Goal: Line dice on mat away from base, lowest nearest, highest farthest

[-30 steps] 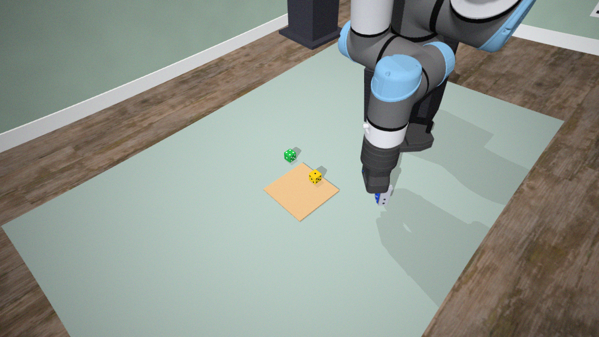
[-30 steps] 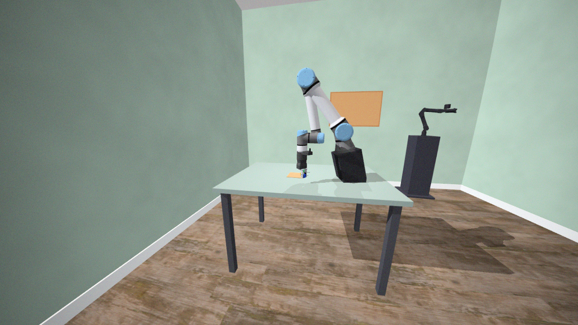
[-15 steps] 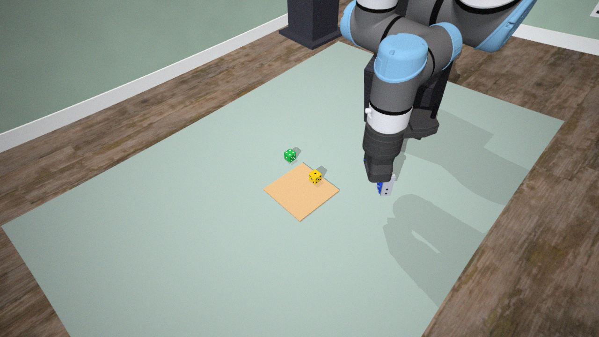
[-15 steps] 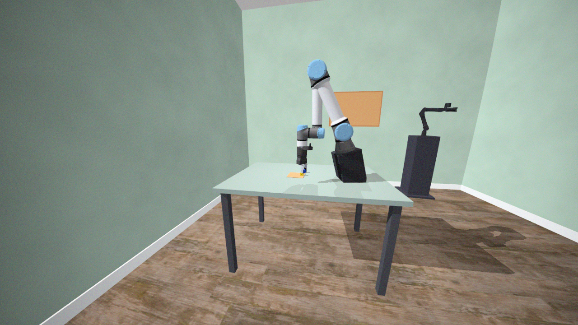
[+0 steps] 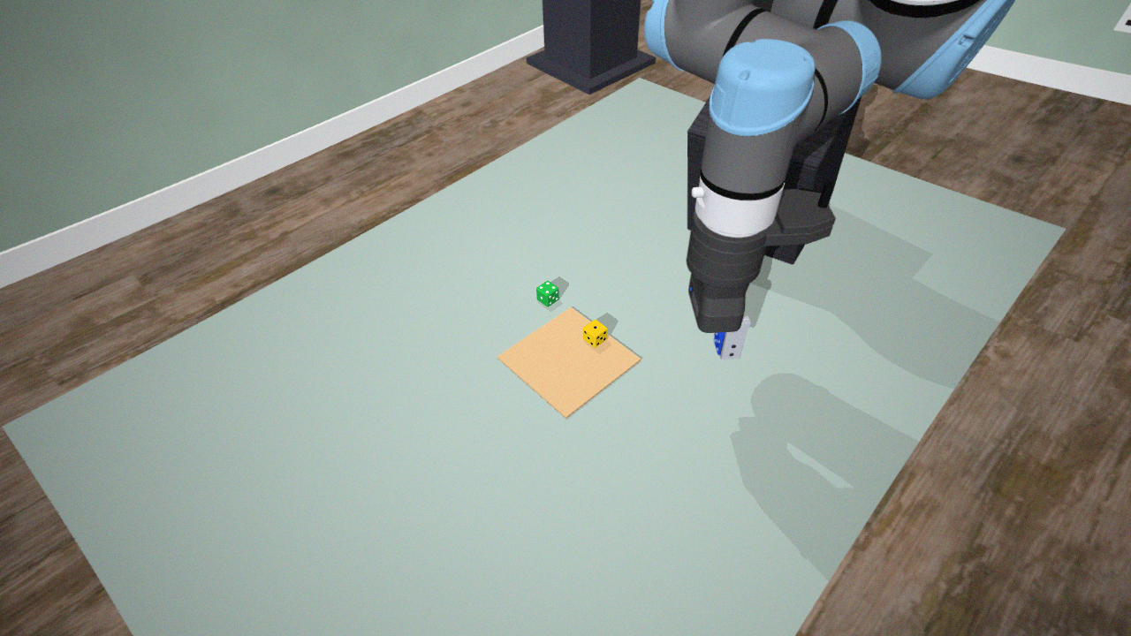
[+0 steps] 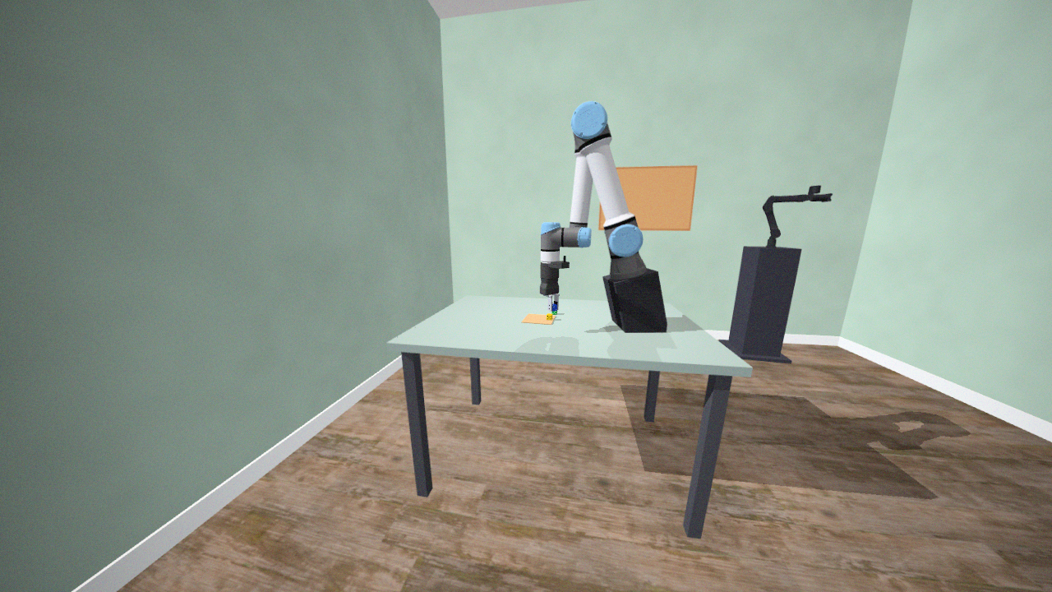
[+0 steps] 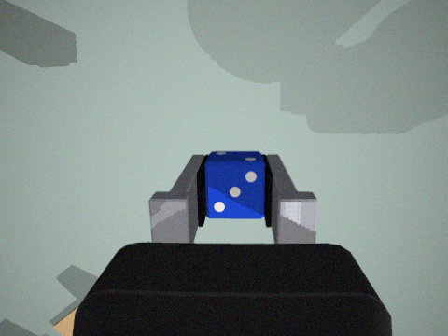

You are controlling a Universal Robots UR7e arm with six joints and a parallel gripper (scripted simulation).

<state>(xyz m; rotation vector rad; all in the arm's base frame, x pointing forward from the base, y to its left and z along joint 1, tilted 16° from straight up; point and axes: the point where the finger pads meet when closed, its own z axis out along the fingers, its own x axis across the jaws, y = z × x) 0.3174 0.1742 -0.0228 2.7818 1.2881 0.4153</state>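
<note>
Now: hand 18 cm to the left of the orange mat, 12 cm above it and 9 cm short of it. The rest, counted from my hand: yellow die: 18 cm to the right, 10 cm below, 4 cm ahead; blue die: 1 cm below; green die: 29 cm to the right, 10 cm below, 3 cm ahead.
</note>
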